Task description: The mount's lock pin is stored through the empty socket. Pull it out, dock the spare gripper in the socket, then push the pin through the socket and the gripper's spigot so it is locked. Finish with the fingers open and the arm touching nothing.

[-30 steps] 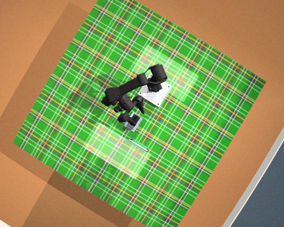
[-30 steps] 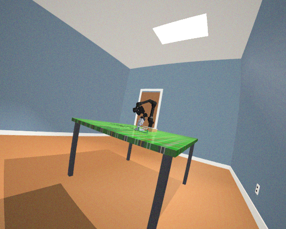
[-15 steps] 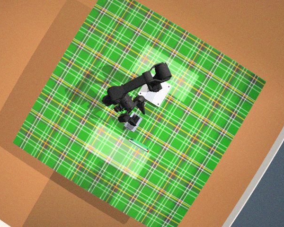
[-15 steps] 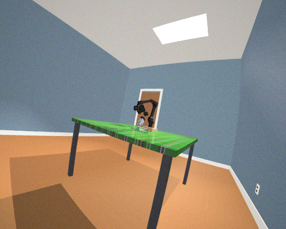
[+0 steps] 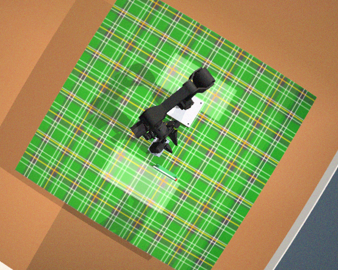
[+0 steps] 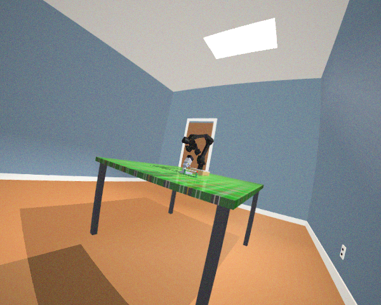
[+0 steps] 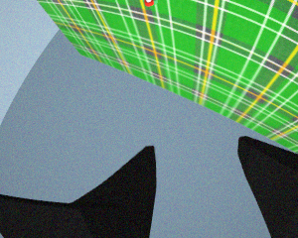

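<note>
Right now my gripper tip is 20 cm above the green translucent block, 15 cm short of it and 3 cm to the right of it. Also, from my gripper tip: spare gripper 11 cm below, 8 cm to the right, 3 cm ahead; socket 17 cm below, 8 cm to the right, 5 cm ahead.
</note>
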